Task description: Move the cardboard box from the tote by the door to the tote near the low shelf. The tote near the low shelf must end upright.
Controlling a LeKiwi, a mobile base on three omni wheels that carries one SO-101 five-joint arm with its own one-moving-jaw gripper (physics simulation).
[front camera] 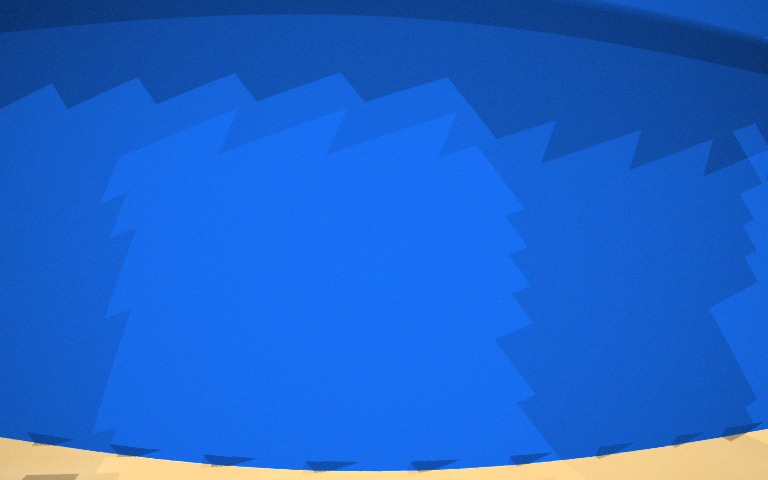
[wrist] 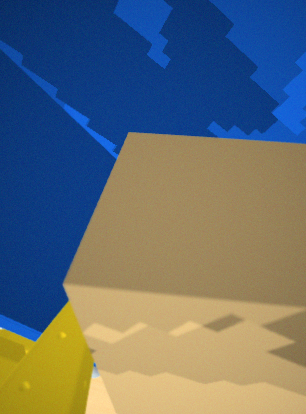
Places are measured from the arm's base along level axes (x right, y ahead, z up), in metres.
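Where they show: hand at its tool point: (front camera: 319,61) (wrist: 118,278).
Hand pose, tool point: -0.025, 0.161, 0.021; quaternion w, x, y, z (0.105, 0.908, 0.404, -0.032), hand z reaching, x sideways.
Each offset is from my tool point to the top centre of the thing, as dx, dy, dz. "spot": to the spot under its first point. Level surfaces: height alone.
The cardboard box {spot: -0.014, +0.037, +0.006} (wrist: 200,220) is large and tan and fills the middle and lower right of the wrist view. My gripper (wrist: 75,345) is shut on it; one yellow jaw presses on the box's left side, and the other jaw is hidden or out of the picture. A blue tote's wall (front camera: 317,254) fills most of the front camera view, very close. Blue tote surfaces {spot: -0.028, -0.042, -0.055} (wrist: 50,175) also lie behind and to the left of the box in the wrist view. I cannot tell from these frames which of the two totes this is.
Pale floor {dz -0.110} (front camera: 385,476) shows as a strip under the tote's curved lower edge in the front camera view. Stepped shadows cross the blue wall. A small patch of pale floor (wrist: 100,397) shows beside the jaw at the bottom of the wrist view.
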